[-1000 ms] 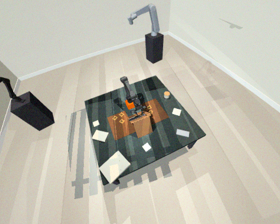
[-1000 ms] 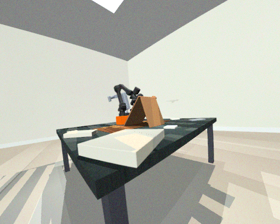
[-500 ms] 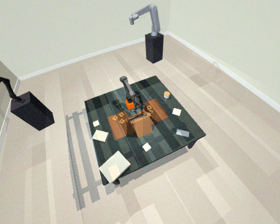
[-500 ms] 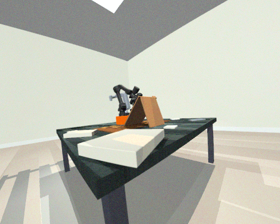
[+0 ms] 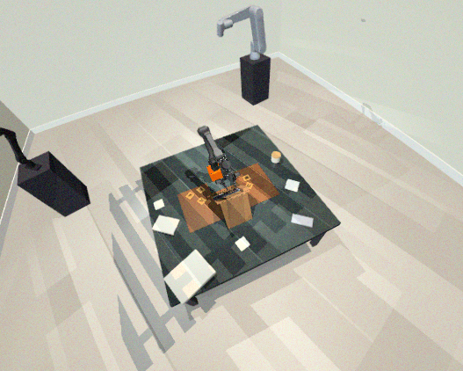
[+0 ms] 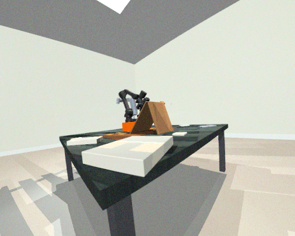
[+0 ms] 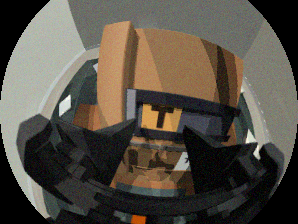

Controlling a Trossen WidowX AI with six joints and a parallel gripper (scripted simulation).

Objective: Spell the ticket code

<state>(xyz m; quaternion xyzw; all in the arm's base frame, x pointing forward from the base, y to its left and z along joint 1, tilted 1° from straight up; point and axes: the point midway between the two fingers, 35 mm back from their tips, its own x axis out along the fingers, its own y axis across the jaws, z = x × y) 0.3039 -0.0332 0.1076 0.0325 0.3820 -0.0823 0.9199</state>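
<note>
My gripper tip is now 9 cm to the left of the white ticket, 9 cm above it and 6 cm past it. Also, from my gripper tip: yellow letter tile (19 cm to the left, 18 cm below, 5 cm behind); flat white slab (54 cm to the right, 17 cm below, 13 cm behind); mat (18 cm below, 13 cm behind).
</note>
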